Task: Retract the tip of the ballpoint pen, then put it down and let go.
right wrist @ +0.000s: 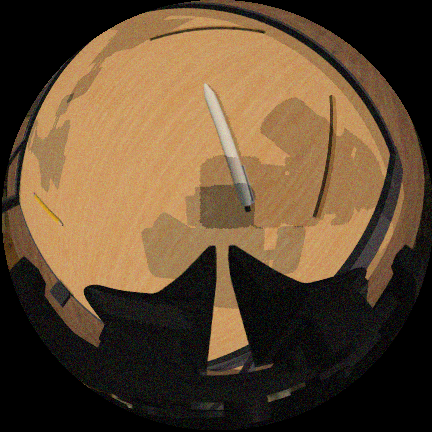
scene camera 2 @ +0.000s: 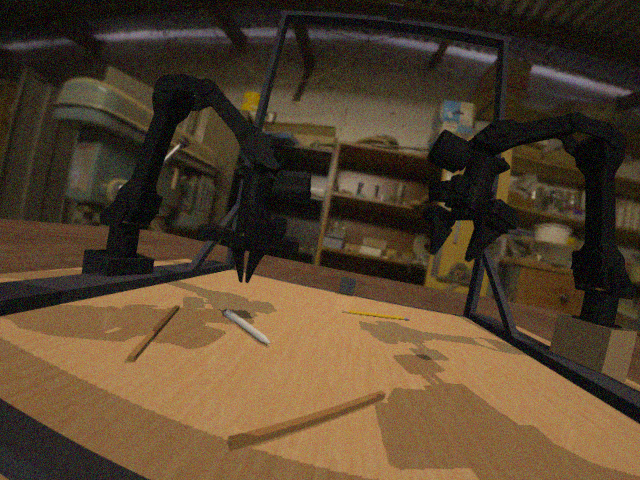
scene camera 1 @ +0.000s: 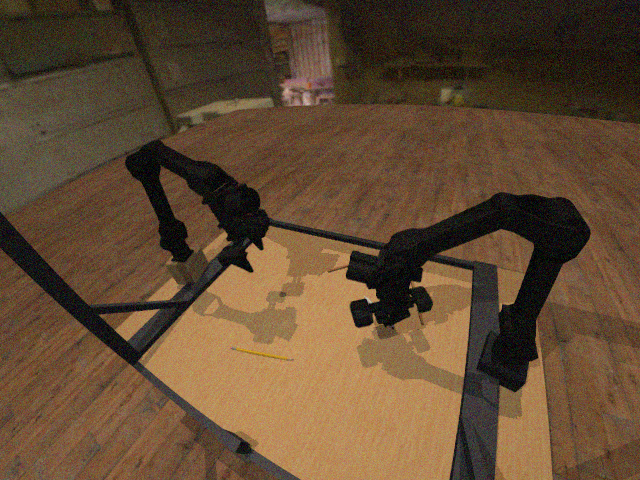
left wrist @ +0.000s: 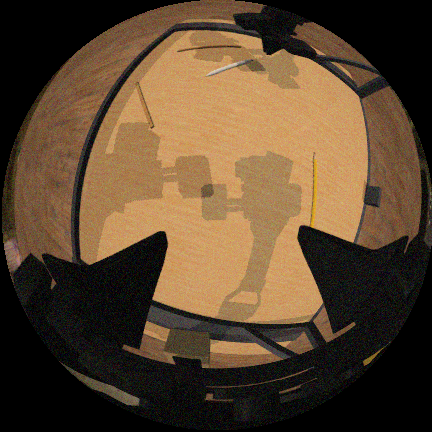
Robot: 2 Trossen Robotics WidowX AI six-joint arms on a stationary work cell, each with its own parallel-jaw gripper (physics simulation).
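Frame: origin at the left arm's base, x ahead, y left, z up, level; millimetres.
Seen in the pictures: left gripper, fingertip midpoint: (scene camera 2: 448, 257) (scene camera 1: 257, 260) (left wrist: 234, 235); right gripper, fingertip midpoint: (right wrist: 221, 251) (scene camera 2: 243, 282) (scene camera 1: 387, 325) (left wrist: 266, 52); left arm's base, link origin: (scene camera 2: 595, 322) (scene camera 1: 182, 255) (left wrist: 187, 362); right arm's base, link origin: (scene camera 2: 120, 254) (scene camera 1: 507, 354).
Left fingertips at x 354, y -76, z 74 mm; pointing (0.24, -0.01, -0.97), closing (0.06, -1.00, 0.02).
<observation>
Offsets run from my left fingertips to a thing's top centre.
The white-grey ballpoint pen {335 mm ahead, 13 mm right, 165 mm down} (scene camera 2: 247, 328) (left wrist: 230, 68) (right wrist: 227, 140) lies on the table; in the right wrist view its pointed end faces away and its dark button end is nearer the fingers. Whether the writing point sticks out is too small to tell. In scene camera 1 the pen is mostly hidden behind the right gripper. My right gripper (scene camera 2: 244, 280) (right wrist: 221, 251) hangs above the table near the pen's button end, its fingers nearly together with a narrow, empty gap. My left gripper (scene camera 1: 256, 258) (scene camera 2: 451, 255) (left wrist: 234, 235) is wide open and empty, high and far from the pen.
A yellow pencil {28 mm ahead, 185 mm right, 169 mm down} (scene camera 1: 262, 353) (scene camera 2: 376, 314) (left wrist: 314, 190) (right wrist: 48, 209) lies apart from the pen. One brown stick {449 mm ahead, 40 mm left, 171 mm down} (scene camera 2: 152, 334) (left wrist: 209, 48) (right wrist: 326, 155) lies beside the pen; another brown stick {238 mm ahead, 179 mm left, 171 mm down} (scene camera 1: 338, 268) (scene camera 2: 307, 421) (left wrist: 145, 105) lies farther off. Dark frame bars (scene camera 1: 480, 320) edge the table.
</observation>
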